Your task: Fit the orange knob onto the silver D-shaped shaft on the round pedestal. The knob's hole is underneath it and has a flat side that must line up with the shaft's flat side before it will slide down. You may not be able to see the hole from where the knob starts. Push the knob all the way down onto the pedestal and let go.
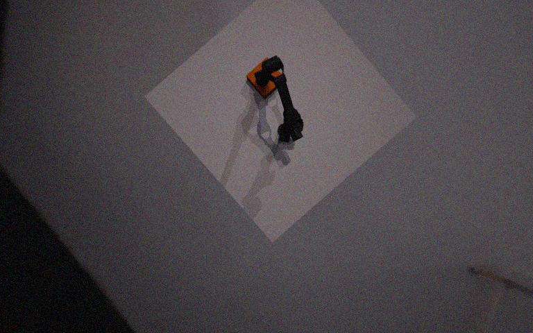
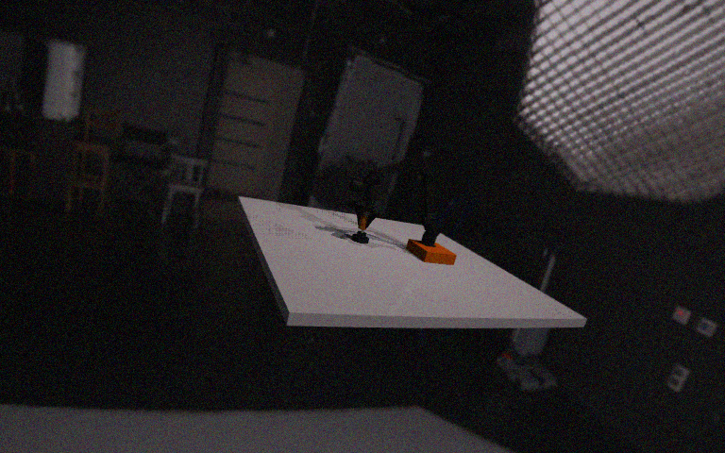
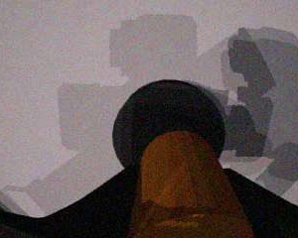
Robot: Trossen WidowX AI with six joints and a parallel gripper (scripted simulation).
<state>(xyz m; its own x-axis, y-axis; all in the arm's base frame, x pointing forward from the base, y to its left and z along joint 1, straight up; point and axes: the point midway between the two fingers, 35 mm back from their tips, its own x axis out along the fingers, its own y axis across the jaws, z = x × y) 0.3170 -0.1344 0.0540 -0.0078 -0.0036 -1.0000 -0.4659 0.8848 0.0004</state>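
My gripper tip is now 30 mm below the orange knob. From my gripper tip the other things lie so: pedestal with D-shaped shaft 10 mm behind, 40 mm below.
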